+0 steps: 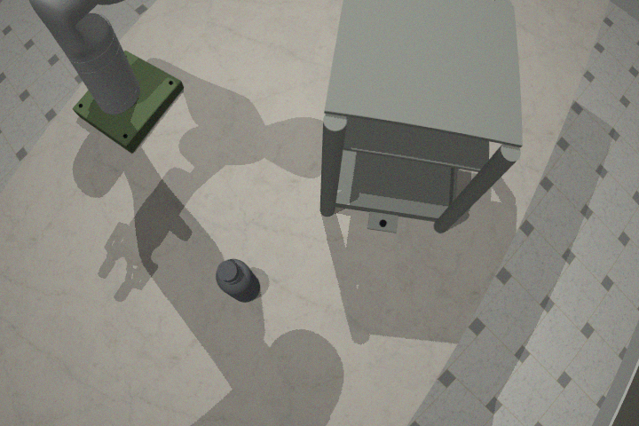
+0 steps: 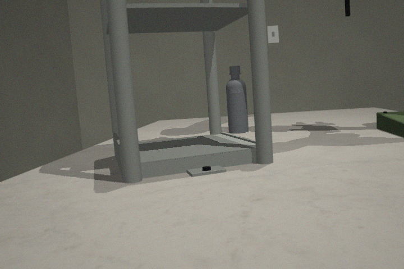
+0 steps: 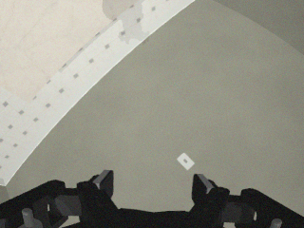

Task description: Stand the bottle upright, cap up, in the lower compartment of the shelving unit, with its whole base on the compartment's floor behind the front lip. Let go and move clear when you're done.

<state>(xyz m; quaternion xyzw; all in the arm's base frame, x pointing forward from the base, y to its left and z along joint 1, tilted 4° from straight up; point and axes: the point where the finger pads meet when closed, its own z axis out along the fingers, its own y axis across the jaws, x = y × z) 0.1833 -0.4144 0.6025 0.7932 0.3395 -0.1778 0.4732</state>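
The grey bottle lies 250 mm ahead of my hand, 220 mm to the left of it and 550 mm below it. The rest, counted from my hand: shelving unit 340 mm ahead, 550 mm to the left, 490 mm below.
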